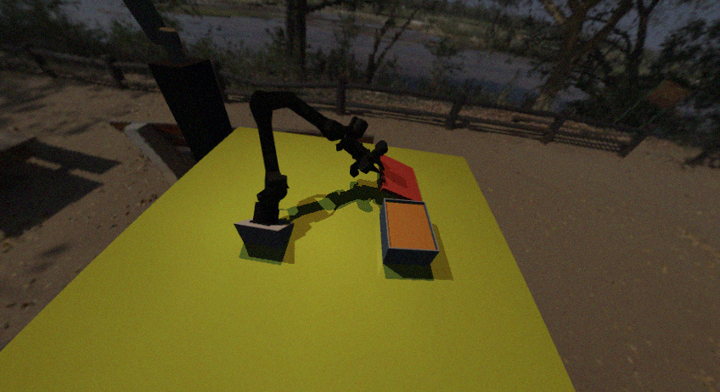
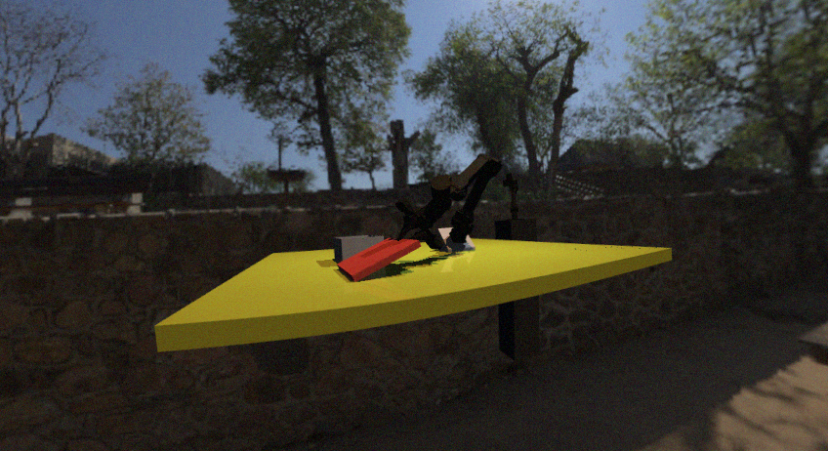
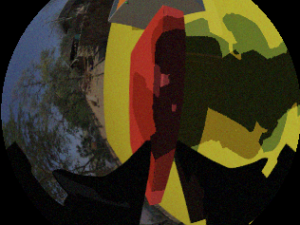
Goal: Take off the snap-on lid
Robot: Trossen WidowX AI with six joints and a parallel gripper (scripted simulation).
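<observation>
The red lid is 8 cm ahead of my gripper tip, 3 cm below it and 1 cm to the left of it. Also, from my gripper tip: storage box 26 cm to the right, 11 cm ahead, 3 cm below.
</observation>
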